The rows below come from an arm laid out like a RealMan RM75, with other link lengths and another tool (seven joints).
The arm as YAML. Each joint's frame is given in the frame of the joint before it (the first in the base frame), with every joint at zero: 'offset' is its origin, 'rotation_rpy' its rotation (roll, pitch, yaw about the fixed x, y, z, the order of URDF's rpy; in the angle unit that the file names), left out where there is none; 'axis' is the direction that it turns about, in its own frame. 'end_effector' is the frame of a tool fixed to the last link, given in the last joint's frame.
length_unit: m
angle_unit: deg
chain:
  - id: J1
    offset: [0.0, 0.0, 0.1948]
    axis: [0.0, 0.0, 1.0]
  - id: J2
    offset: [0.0, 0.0, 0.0]
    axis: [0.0, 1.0, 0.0]
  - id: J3
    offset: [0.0, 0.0, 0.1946]
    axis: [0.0, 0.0, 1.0]
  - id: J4
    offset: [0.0, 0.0, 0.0]
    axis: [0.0, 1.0, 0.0]
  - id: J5
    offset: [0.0, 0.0, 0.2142]
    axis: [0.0, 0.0, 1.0]
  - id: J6
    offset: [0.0, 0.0, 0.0]
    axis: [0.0, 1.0, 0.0]
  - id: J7
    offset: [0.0, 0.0, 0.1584]
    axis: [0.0, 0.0, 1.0]
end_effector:
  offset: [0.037, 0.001, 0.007]
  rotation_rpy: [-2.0, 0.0, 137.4]
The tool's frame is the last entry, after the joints.
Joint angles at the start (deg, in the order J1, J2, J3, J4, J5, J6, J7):
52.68 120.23 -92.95 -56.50 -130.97 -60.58 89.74
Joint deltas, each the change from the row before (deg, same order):
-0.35 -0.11 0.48 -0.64 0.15 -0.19 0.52
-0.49 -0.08 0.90 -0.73 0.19 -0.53 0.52
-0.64 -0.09 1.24 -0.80 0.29 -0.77 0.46
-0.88 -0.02 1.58 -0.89 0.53 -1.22 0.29
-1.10 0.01 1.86 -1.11 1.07 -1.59 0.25
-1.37 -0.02 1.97 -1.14 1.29 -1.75 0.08
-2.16 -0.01 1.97 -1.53 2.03 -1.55 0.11
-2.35 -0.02 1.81 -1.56 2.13 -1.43 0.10
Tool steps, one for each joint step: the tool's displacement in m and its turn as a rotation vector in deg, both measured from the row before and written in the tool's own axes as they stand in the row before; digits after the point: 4 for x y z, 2 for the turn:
-0.0011 0.0008 -0.0023 -0.56 -0.13 0.85
-0.0013 0.0001 -0.0031 -0.62 0.01 1.25
-0.0019 -0.0006 -0.0040 -0.71 0.10 1.58
-0.0013 -0.0018 -0.0045 -0.74 0.48 1.93
-0.0003 -0.0017 -0.0053 -1.08 0.96 2.35
-0.0005 -0.0031 -0.0059 -1.14 1.09 2.50
-0.0004 -0.0045 -0.0068 -1.86 1.27 3.19
-0.0006 -0.0049 -0.0073 -1.94 1.18 3.11

